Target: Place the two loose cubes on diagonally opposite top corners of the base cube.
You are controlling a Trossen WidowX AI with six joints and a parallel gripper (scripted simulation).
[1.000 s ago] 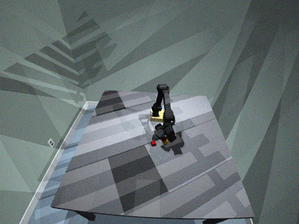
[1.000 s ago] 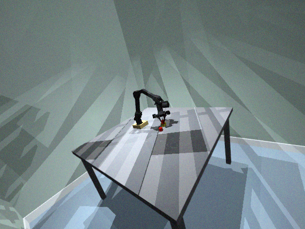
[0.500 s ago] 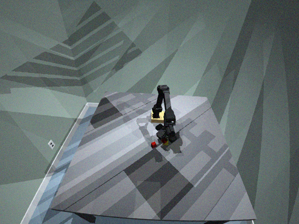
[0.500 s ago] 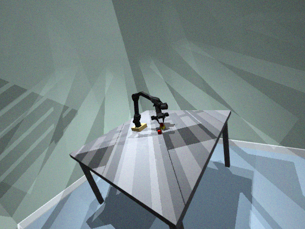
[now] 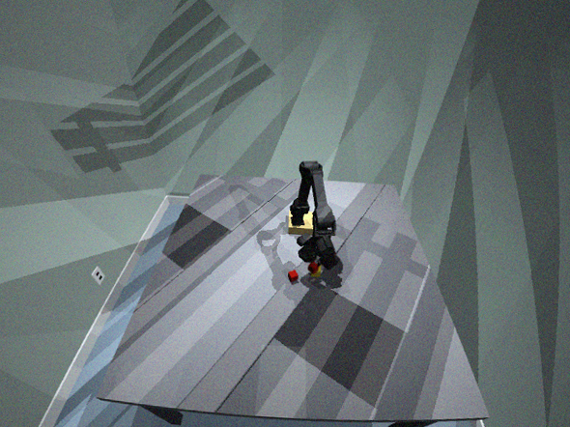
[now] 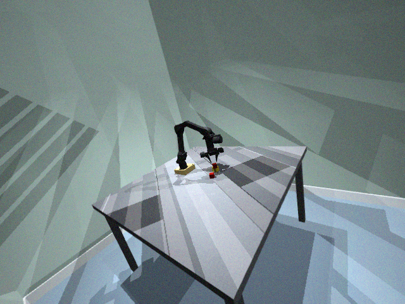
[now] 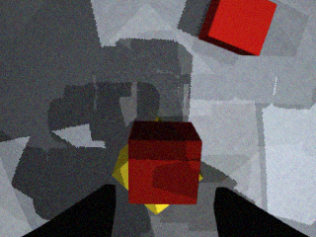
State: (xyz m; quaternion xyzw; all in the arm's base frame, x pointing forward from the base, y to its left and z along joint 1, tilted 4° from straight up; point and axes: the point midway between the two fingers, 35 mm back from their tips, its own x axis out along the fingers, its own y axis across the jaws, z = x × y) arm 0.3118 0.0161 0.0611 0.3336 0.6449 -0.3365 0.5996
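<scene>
Now: gripper tip 10 mm past the yellow base cube, 20 mm to the right of it and 70 mm above it.
</scene>
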